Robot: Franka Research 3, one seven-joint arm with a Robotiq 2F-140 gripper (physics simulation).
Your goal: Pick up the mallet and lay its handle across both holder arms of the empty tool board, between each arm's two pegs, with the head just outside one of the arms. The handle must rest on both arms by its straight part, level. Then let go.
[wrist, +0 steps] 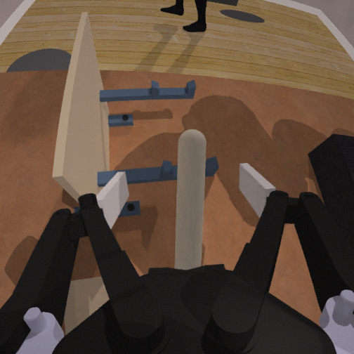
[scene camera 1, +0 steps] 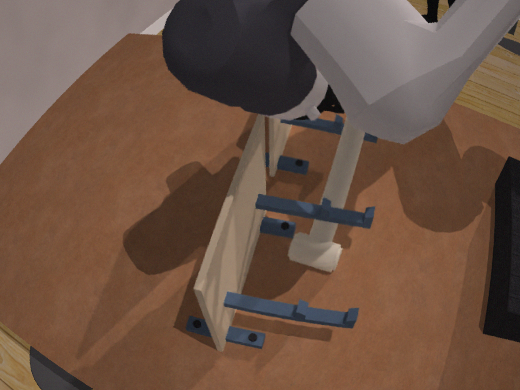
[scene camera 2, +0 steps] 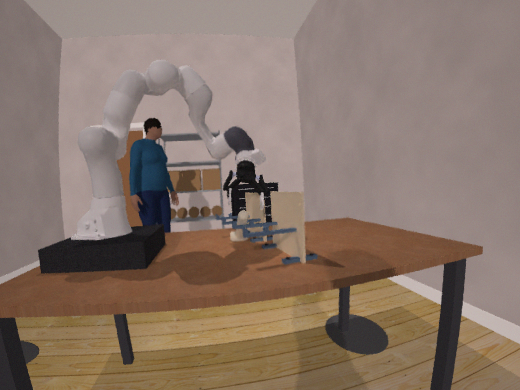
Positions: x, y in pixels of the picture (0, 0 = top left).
Scene:
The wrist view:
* my gripper: 182, 179
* pale mallet: 191, 143
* pale tool board: 81, 160
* pale tool board: 86, 295
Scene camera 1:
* pale mallet: 317, 250
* pale tool board: 279, 129
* pale tool board: 218, 287
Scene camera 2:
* my gripper: 246, 205
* pale tool board: 287, 208
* pale tool board: 252, 199

